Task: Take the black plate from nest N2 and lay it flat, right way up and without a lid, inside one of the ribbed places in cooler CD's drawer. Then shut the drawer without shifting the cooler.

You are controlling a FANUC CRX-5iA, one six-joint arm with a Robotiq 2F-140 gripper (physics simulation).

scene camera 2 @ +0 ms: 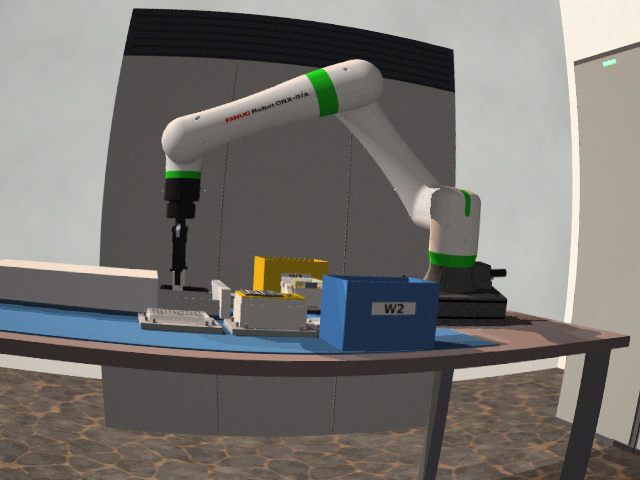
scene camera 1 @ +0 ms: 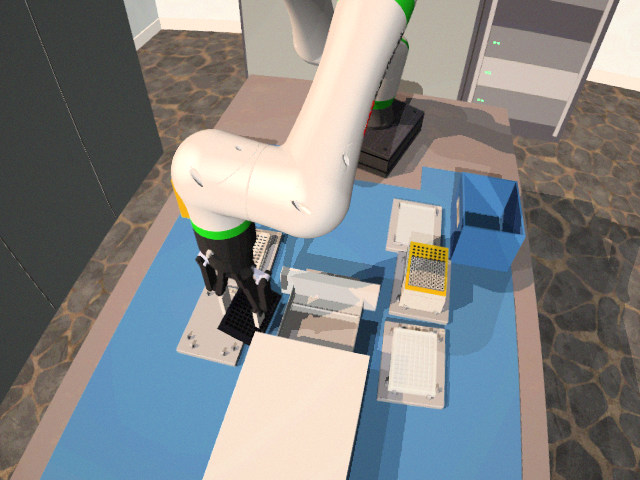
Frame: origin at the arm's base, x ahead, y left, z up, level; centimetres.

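Seen in the pictures: gripper, fingertip midpoint: [scene camera 1: 243, 315]; arm's base, origin of the base link: [scene camera 2: 450, 286].
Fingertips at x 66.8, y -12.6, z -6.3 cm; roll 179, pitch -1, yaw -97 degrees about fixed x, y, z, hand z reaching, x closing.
Pixels of each thing's middle, then the offset from my fingertips to it. "pt": a spot on its surface instead.
- black plate, body centre: [scene camera 1: 250, 311] [scene camera 2: 183, 296] dx -1.2, dy +1.1, dz +0.3 cm
- pale nest base, body centre: [scene camera 1: 219, 321] dx +2.1, dy -4.5, dz -0.8 cm
- white plate, body centre: [scene camera 2: 177, 316] [scene camera 1: 413, 360] dx +1.5, dy +33.8, dz +0.1 cm
- yellow-topped tip rack, body centre: [scene camera 2: 269, 309] [scene camera 1: 425, 275] dx -16.7, dy +33.5, dz +2.6 cm
- nest with a white piece, surface spot: [scene camera 1: 417, 224] pt dx -33.2, dy +30.8, dz +0.1 cm
- Blue bin W2, body centre: [scene camera 2: 378, 311] [scene camera 1: 484, 221] dx -34.4, dy +45.8, dz +4.1 cm
- yellow bin, body centre: [scene camera 2: 289, 280] dx -32.5, dy -18.7, dz +4.1 cm
The black plate [scene camera 1: 235, 322] [scene camera 2: 195, 289] is between the fingers of my gripper [scene camera 1: 240, 311] [scene camera 2: 177, 281], which is shut on it. The plate is level, right way up and without a lid, a little above the pale nest base [scene camera 1: 206, 341] left of the drawer. In scene camera 2 its dark top shows over the drawer's side wall. The cooler [scene camera 1: 294, 408] [scene camera 2: 77, 285] is a long white box. Its drawer [scene camera 1: 330, 287] [scene camera 2: 221, 300] is pulled out; part of the inside is hidden by the cooler in scene camera 1. No nest or cooler label is readable.
Right of the drawer stand a white plate [scene camera 1: 413, 361] [scene camera 2: 175, 315] on a nest, a yellow-topped tip rack [scene camera 1: 427, 284] [scene camera 2: 269, 311] and another nest with a white piece [scene camera 1: 417, 224]. Blue bin W2 [scene camera 1: 485, 248] [scene camera 2: 385, 330] is at the right; a yellow bin [scene camera 2: 265, 273] stands behind.
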